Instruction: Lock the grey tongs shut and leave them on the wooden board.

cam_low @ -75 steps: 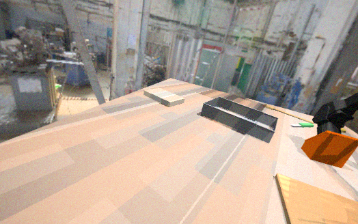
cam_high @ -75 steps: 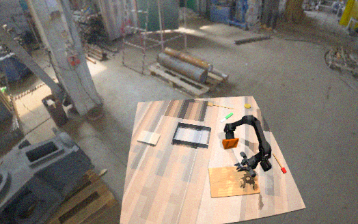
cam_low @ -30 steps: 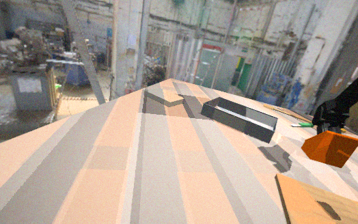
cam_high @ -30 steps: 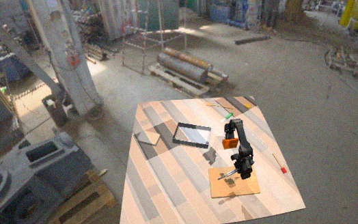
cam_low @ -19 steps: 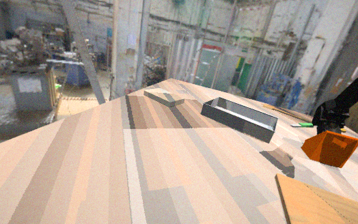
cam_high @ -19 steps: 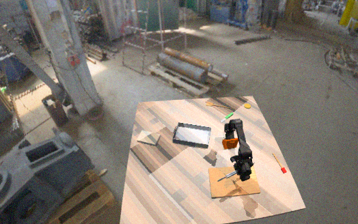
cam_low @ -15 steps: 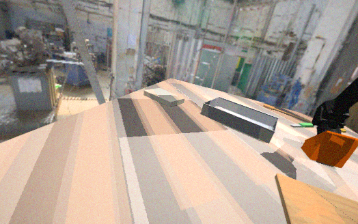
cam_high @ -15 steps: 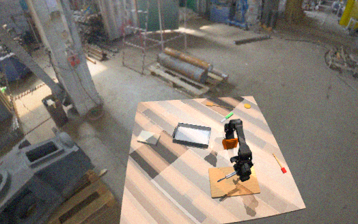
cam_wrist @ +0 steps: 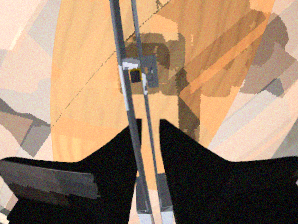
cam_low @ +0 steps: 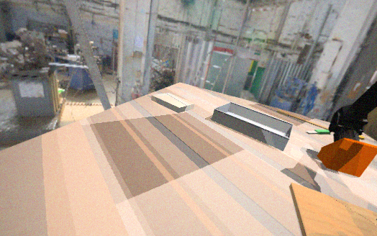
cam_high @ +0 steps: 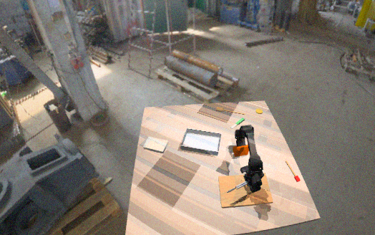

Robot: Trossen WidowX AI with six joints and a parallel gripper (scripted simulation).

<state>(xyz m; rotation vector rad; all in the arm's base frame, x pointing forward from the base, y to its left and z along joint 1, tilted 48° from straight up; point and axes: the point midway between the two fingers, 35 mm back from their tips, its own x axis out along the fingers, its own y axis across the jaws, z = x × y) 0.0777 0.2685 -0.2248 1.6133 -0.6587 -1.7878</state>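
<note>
The wooden board is 1 cm to the right of my gripper tip and 8 cm below it. From my gripper tip the other things lie so: green-tipped tool 15 cm behind, 66 cm to the right, 8 cm below; roasting tin 22 cm ahead, 49 cm to the right, 6 cm below; red-tipped stick 43 cm behind, 3 cm to the right, 8 cm below.
</note>
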